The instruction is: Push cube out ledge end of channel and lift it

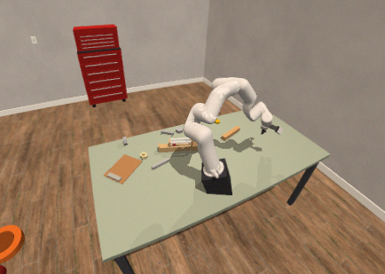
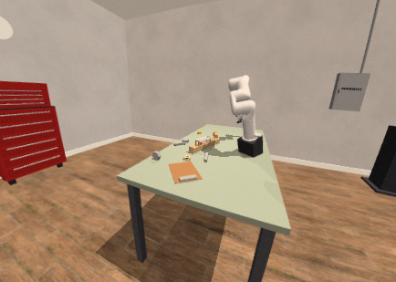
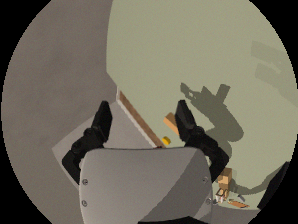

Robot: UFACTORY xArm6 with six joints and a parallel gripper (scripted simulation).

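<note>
The thin grey rod lies 20 mm ahead of my hand, 830 mm to the left of it and 190 mm below it. Also, from my hand: yellow piece 420 mm ahead, 210 mm to the left, 190 mm below; wooden block 210 mm ahead, 170 mm to the left, 180 mm below; wooden channel 140 mm ahead, 640 mm to the left, 150 mm below.
</note>
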